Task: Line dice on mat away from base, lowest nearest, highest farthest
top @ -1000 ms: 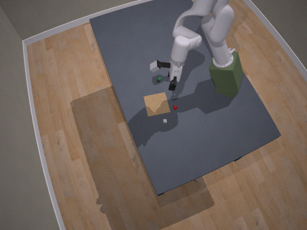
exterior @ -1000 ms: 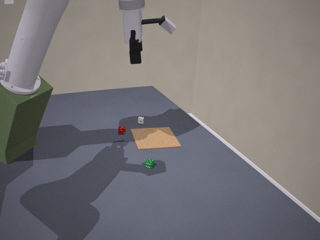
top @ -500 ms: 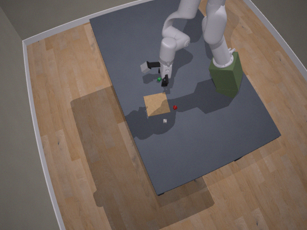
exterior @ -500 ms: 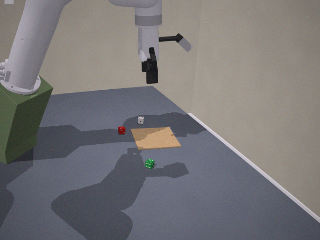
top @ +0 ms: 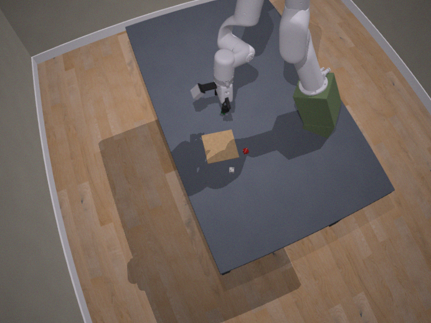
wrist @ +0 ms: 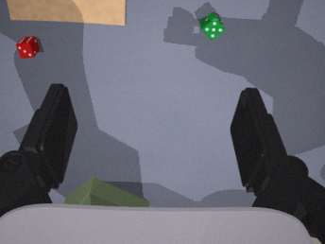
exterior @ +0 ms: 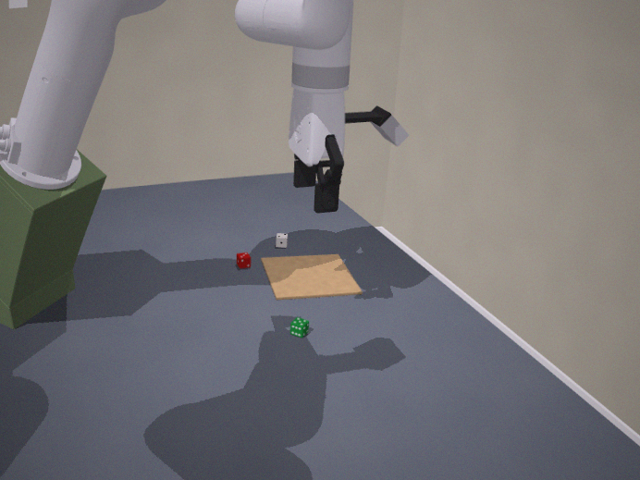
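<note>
The green die lies 180 mm below my hand, 50 mm to the right of it and 50 mm behind it. Round my hand: mat: 190 mm below, 90 mm to the left, 70 mm ahead; red die: 180 mm below, 170 mm to the left, 10 mm behind; white die: 210 mm to the left, 180 mm below, 100 mm ahead.
</note>
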